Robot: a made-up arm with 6 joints.
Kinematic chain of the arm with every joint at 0, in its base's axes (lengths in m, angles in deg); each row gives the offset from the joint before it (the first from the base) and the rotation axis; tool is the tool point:
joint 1: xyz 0 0 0.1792 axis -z
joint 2: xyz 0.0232 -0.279 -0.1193 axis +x
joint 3: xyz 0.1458 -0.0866 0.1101 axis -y
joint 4: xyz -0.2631 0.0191 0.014 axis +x
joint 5: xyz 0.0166 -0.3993 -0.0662 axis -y
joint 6: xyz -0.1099 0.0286 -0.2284 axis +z
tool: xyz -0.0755 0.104 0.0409
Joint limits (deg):
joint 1: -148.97..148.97
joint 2: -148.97..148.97
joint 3: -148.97..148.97
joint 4: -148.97..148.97
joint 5: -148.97..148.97
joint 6: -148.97..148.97
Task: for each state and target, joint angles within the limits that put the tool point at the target. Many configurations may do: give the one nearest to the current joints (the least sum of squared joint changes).
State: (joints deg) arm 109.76 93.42 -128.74 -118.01 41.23 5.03
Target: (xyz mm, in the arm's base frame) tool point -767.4 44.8 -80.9
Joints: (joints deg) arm 148.97 82.86 -114.55 -128.08 48.88 -7.94
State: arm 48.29 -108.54 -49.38 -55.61 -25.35 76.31
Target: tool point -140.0 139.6 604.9
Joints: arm 28.59 -90.73 -34.10 -36.64 17.14 51.77
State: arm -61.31 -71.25 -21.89 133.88 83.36 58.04
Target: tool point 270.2 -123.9 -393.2
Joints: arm -60.26 -98.72 -15.50 128.47 75.83 70.42
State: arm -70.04 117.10 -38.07 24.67 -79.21 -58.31
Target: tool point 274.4 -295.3 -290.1
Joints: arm -86.62 124.94 -28.80 25.69 -81.53 -59.34
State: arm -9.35 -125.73 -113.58 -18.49 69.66 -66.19
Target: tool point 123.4 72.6 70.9
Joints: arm 17.98 -146.94 -109.22 -3.66 87.26 -61.09
